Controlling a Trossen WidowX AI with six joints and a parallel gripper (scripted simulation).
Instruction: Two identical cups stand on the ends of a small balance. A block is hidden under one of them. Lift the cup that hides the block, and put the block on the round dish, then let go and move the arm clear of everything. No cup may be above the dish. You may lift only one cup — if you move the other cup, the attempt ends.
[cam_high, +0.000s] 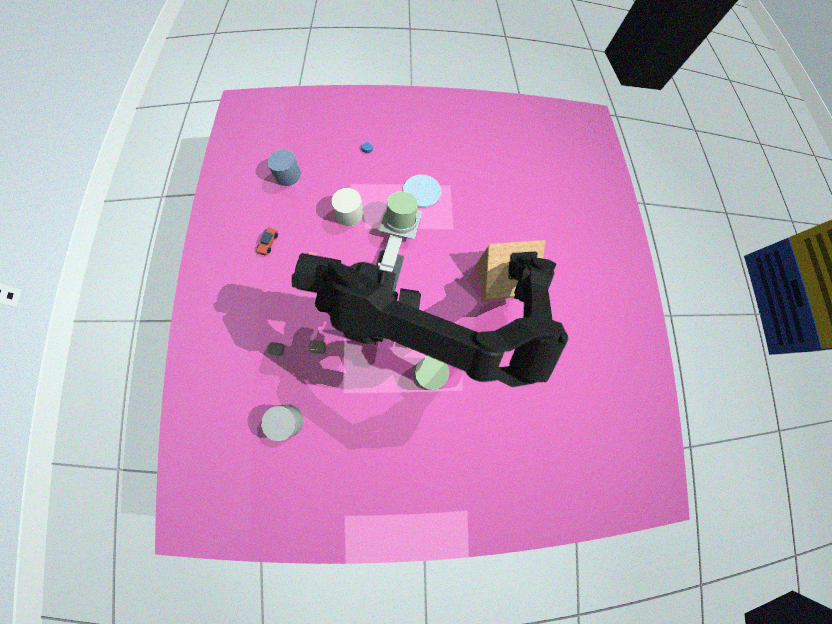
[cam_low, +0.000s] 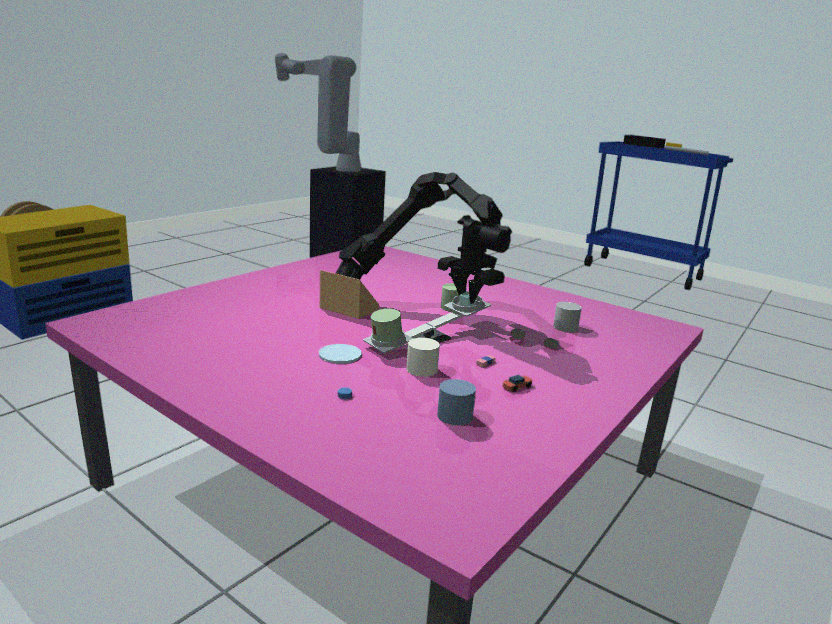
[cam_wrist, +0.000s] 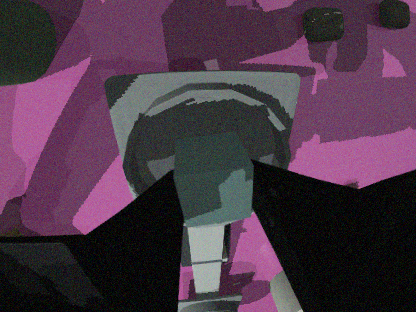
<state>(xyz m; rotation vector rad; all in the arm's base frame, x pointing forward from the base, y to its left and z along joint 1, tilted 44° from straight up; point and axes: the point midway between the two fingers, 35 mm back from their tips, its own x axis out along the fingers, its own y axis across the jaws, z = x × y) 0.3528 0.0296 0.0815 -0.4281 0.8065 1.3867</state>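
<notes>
The pale blue round dish is 160 mm behind my gripper tip, 340 mm to the right of it and 80 mm below it. The rest, counted from my gripper tip: pink-blue piece 140 mm ahead, 160 mm to the right, 80 mm below; balance 40 mm behind, 120 mm to the right, 40 mm below; pale teal block 10 mm above.
</notes>
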